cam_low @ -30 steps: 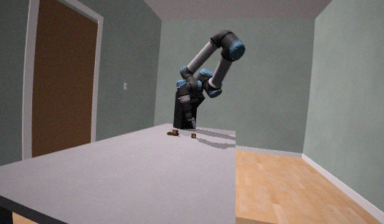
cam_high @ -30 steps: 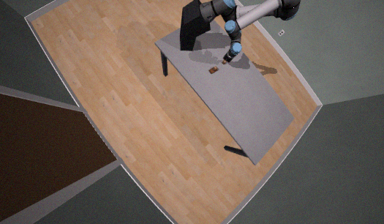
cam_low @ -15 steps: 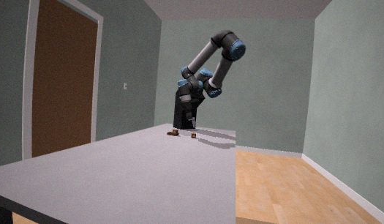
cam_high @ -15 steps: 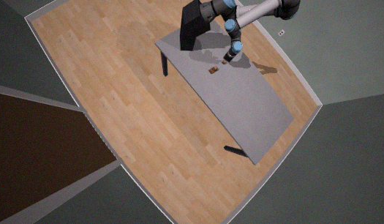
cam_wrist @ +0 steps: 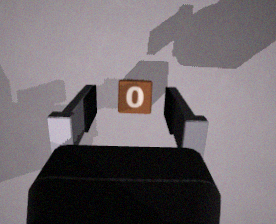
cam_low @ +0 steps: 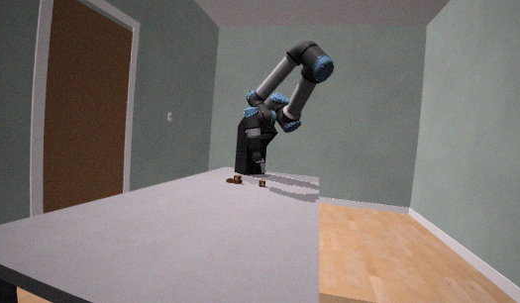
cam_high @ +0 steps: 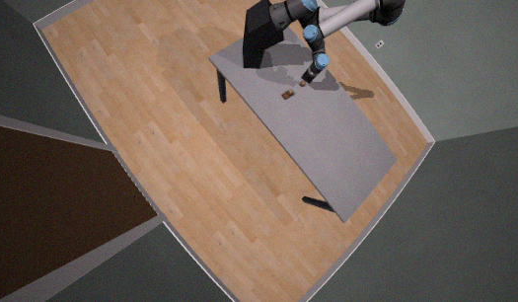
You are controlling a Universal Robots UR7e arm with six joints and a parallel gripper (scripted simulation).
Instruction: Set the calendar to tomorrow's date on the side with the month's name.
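Now: hand 80 mm above the brown wooden cube. Round my hand: calendar tray 10 mm ahead, 160 mm to the right, 90 mm below.
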